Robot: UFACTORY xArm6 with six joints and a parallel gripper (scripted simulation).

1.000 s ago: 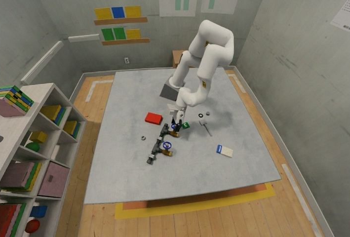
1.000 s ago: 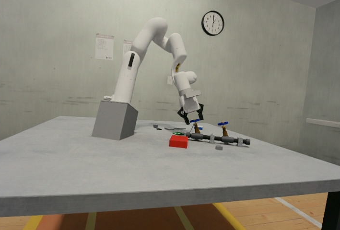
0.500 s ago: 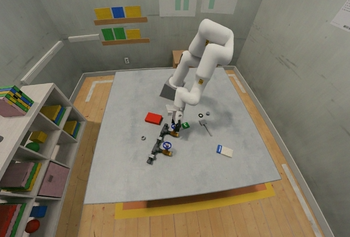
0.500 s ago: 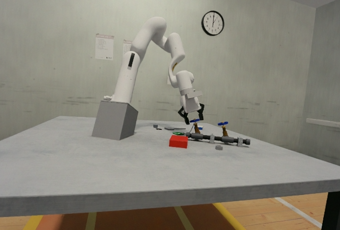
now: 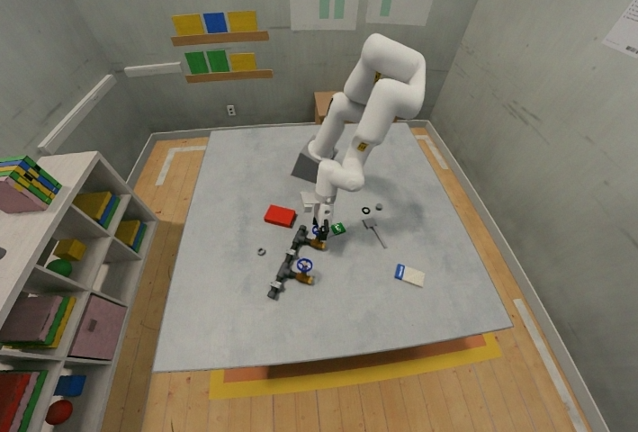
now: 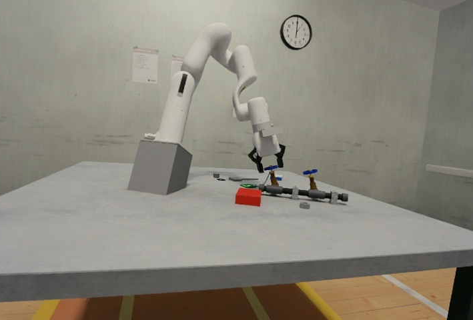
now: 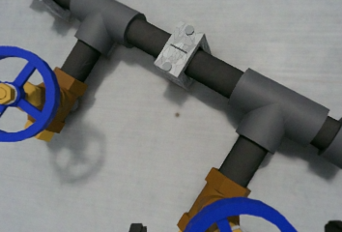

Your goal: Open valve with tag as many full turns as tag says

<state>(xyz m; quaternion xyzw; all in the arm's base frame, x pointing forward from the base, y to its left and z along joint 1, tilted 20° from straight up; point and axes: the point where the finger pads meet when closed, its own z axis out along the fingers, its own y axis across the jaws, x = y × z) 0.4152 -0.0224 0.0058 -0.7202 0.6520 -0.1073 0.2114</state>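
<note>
The green tag lies 60 mm behind my hand, 90 mm to the left of it and 90 mm below it. Round my hand: grey nut 40 mm ahead, 240 mm to the right, 90 mm below; then red block 130 mm behind, 170 mm to the right, 80 mm below; then grey flat tool 50 mm behind, 250 mm to the left, 90 mm below.
</note>
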